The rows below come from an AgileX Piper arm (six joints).
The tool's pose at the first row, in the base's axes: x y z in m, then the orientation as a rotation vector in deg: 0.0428 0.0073 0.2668 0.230 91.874 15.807
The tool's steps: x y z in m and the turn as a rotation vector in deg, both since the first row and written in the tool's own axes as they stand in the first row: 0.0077 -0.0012 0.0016 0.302 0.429 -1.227; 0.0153 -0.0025 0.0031 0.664 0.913 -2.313; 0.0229 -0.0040 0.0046 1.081 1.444 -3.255; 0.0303 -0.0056 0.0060 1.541 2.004 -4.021; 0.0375 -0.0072 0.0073 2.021 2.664 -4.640; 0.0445 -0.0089 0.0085 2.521 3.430 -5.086
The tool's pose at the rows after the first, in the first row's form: 0.0441 0.0077 0.2590 -0.581 92.293 14.629; 0.0454 0.0080 0.2512 -1.241 92.772 13.512; 0.0467 0.0082 0.2434 -1.751 93.307 12.461; 0.0479 0.0081 0.2358 -2.092 93.880 11.511; 0.0491 0.0080 0.2284 -2.314 94.559 10.659; 0.0501 0.0078 0.2212 -2.397 95.354 9.925
